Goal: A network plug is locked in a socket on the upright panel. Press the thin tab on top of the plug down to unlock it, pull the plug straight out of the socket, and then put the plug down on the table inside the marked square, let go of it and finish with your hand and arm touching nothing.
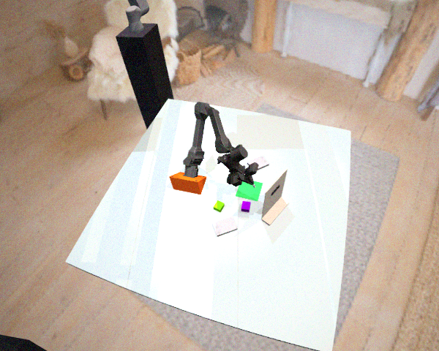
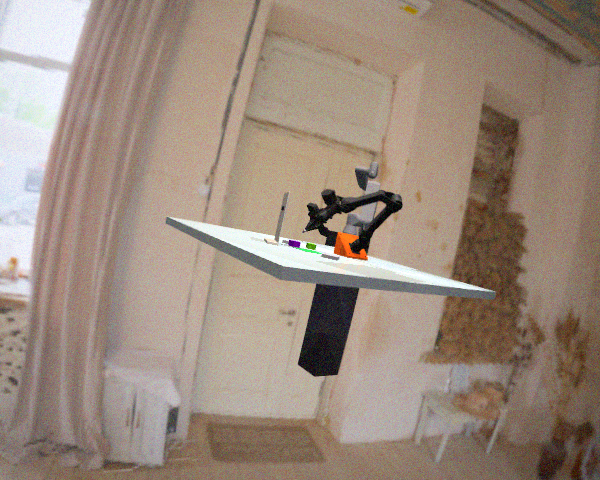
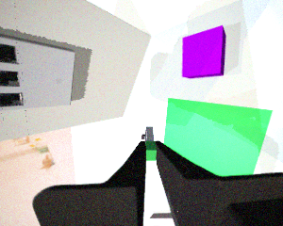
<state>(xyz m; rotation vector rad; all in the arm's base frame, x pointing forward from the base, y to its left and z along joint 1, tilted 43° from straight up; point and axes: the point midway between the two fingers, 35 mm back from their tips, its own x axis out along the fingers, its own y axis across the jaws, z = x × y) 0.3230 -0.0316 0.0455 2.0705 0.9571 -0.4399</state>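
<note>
My gripper tip is now 2 cm past the green marked square, 3 cm to the right of it and 10 cm above it. Also, from my gripper tip: purple cube: 1 cm behind, 9 cm to the right, 8 cm below; then upright grey panel: 12 cm ahead, 6 cm to the right, 2 cm above; then green network plug: right at my gripper tip.
</note>
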